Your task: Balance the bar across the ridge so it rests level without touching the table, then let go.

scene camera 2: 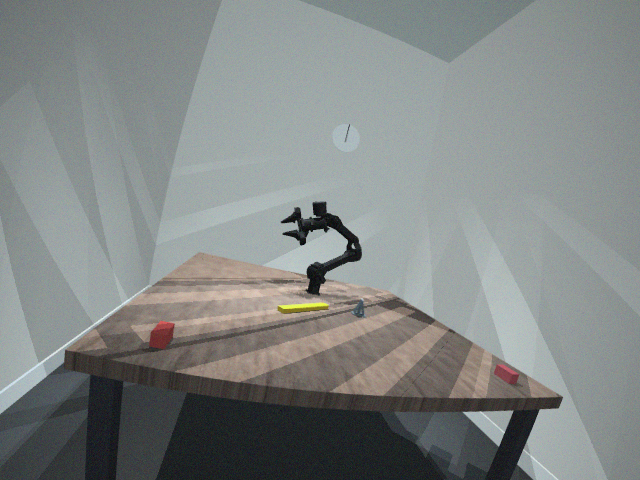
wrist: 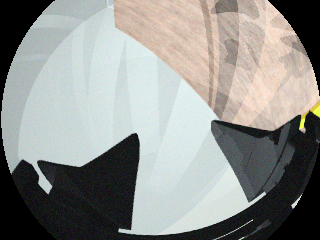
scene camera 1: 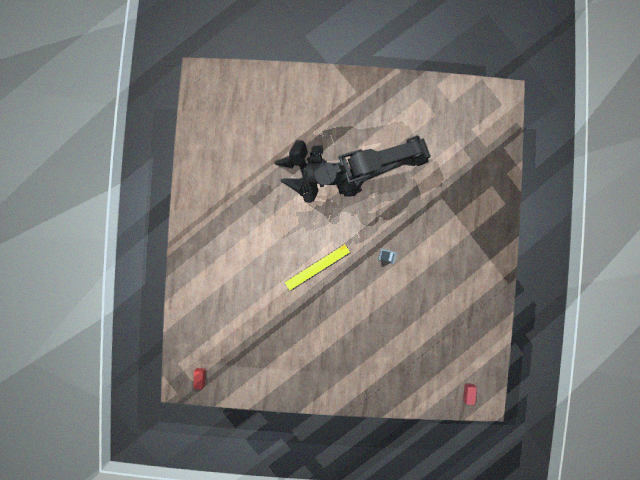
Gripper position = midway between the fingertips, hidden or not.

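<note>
My gripper (scene camera 1: 277, 171) is open and holds nothing, and in the wrist view I see my gripper (wrist: 176, 132) as well.
</note>
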